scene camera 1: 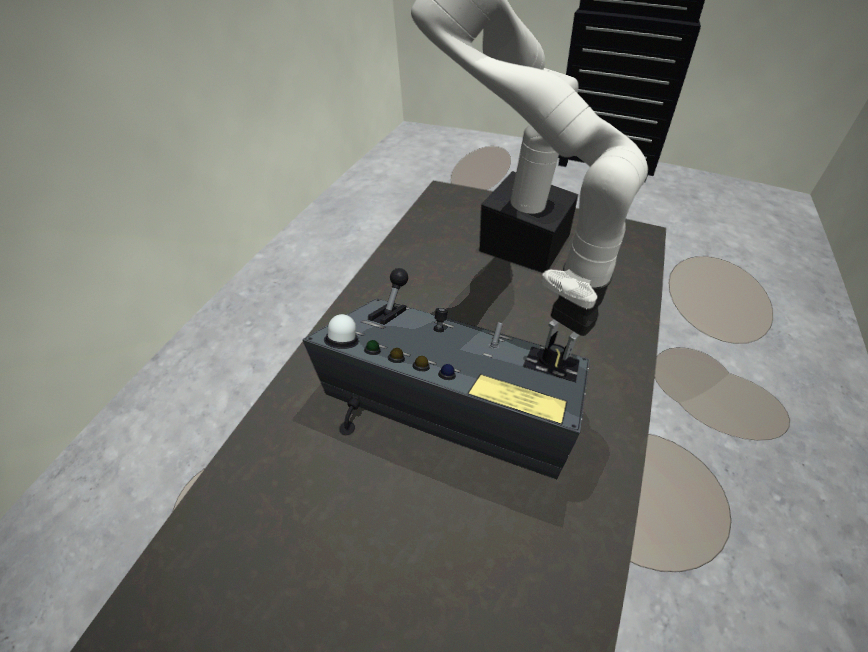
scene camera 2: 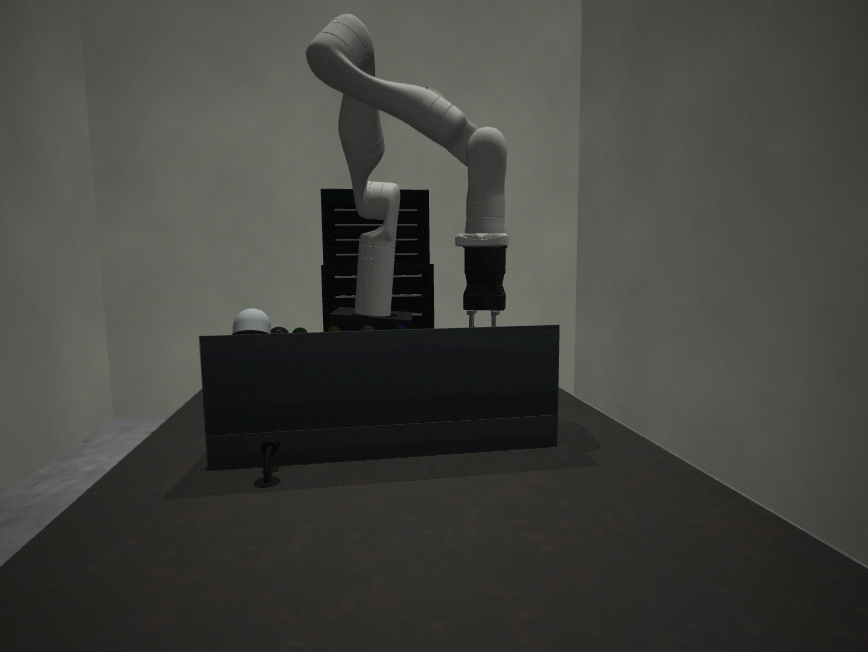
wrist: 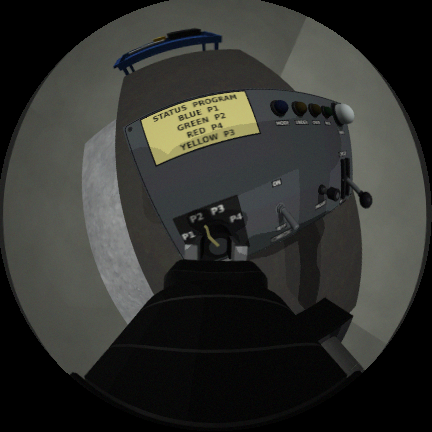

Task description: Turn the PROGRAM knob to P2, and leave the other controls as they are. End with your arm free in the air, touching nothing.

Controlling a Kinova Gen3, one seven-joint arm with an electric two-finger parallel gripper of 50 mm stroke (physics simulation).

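Seen in the pictures: gripper, fingertip midpoint: (scene camera 1: pixel 557 350) (wrist: pixel 215 243); arm's base, origin of the base link: (scene camera 1: pixel 528 203) (scene camera 2: pixel 372 313) (wrist: pixel 323 346).
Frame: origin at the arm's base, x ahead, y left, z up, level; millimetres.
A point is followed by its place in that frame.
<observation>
The PROGRAM knob (wrist: pixel 218 239) @(x 440, y 181, z -18 mm) (scene camera 1: pixel 557 356) @(x 451, y 190, z -19 mm) is black with a yellow pointer line, on a dark plate marked P1 to P4. In the wrist view the line runs up and left, its far end close to the P2 label (wrist: pixel 196 217) @(x 477, y 201, z -33 mm), left of P3. My gripper (wrist: pixel 215 243) @(x 436, y 187, z -21 mm) (scene camera 1: pixel 561 348) @(x 436, y 187, z -21 mm) is shut on the knob from above, one finger on each side. In scene camera 2, the console (scene camera 2: pixel 378 393) @(x 633, y -7, z -51 mm) hides the knob and fingertips.
Beside the knob stands a toggle switch (scene camera 1: pixel 497 334) @(x 434, y 66, z -30 mm) (wrist: pixel 288 218) @(x 429, y 68, z -28 mm). Farther along are a small black knob (scene camera 1: pixel 440 318) @(x 447, y -52, z -20 mm) (wrist: pixel 330 193) @(x 438, y -44, z -20 mm), a ball-topped lever (scene camera 1: pixel 398 277) @(x 399, y -170, z 12 mm) (wrist: pixel 365 199) @(x 390, y -160, z 7 mm), a white dome (scene camera 1: pixel 341 328) @(x 604, y -170, z 62 mm) (wrist: pixel 344 114) @(x 581, y -159, z 49 mm) and several coloured buttons. A yellow card (scene camera 1: pixel 517 397) @(x 592, y 152, z 21 mm) (wrist: pixel 200 127) @(x 582, y 157, z 17 mm) lies on the console.
</observation>
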